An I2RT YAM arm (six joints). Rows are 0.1 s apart.
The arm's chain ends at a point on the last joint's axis. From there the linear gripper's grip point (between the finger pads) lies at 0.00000 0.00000 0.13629 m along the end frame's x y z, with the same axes.
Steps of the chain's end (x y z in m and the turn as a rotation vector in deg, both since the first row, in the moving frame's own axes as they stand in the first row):
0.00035, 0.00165, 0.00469, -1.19, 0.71, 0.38
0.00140, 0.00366, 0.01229, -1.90, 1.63, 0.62
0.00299, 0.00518, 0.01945, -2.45, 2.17, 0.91
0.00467, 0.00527, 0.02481, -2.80, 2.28, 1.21
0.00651, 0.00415, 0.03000, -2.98, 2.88, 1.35
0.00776, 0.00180, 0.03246, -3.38, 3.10, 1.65
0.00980, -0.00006, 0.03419, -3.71, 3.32, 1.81
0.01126, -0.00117, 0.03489, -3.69, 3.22, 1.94
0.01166, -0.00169, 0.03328, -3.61, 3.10, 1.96
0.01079, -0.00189, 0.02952, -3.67, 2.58, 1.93
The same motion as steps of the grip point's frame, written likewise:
0.00203, 0.00449, 0.00465, -1.19, 0.71, 0.38
0.00525, 0.00820, 0.01216, -1.90, 1.63, 0.62
0.00810, 0.01105, 0.01923, -2.45, 2.17, 0.91
0.01002, 0.01198, 0.02454, -2.80, 2.28, 1.21
0.01327, 0.01131, 0.02964, -2.98, 2.88, 1.35
0.01501, 0.00994, 0.03202, -3.38, 3.10, 1.65
0.01755, 0.00888, 0.03368, -3.71, 3.32, 1.81
0.01876, 0.00772, 0.03439, -3.69, 3.22, 1.94
0.01888, 0.00701, 0.03281, -3.61, 3.10, 1.96
0.01677, 0.00693, 0.02910, -3.67, 2.58, 1.93

